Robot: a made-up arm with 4 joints. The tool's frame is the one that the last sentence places.
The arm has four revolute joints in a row. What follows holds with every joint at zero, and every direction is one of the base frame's. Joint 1 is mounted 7.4 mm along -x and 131.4 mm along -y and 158.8 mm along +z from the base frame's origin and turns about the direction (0.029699, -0.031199, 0.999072), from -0.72 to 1.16 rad. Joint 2 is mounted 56.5 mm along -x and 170.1 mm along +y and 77.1 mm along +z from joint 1 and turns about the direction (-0.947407, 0.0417, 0.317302), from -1.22 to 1.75 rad. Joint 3 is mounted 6.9 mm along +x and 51.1 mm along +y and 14.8 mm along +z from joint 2 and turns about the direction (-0.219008, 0.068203, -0.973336), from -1.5 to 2.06 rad. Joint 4 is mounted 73.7 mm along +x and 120.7 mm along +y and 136.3 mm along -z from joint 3 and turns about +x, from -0.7 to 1.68 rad. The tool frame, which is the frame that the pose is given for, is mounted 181.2 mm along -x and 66.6 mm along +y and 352.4 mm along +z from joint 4; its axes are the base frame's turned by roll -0.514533, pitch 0.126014 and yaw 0.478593 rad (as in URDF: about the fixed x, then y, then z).
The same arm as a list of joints. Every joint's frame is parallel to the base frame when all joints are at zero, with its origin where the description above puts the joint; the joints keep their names.
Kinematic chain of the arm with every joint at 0, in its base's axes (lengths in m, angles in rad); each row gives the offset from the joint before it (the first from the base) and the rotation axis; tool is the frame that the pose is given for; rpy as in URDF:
joint 1: xyz -0.0074 -0.1314 0.1588 axis 0.029699 -0.031199 0.999072
joint 2: xyz -0.0565 0.1701 0.0771 axis -0.947407 0.0417 0.317302
joint 3: xyz 0.0069 0.0511 0.0148 axis -0.219008 0.068203 -0.973336
joint 4: xyz 0.0737 0.1207 -0.1363 axis +x
tool: xyz -0.1812 0.0666 0.3524 rpy -0.5145 0.1260 0.4786
Joint limits (rad, base to tool): -0.7200..1.1600 -1.2200..1.7500 -1.5000..2.0600 -0.7000..1.6800

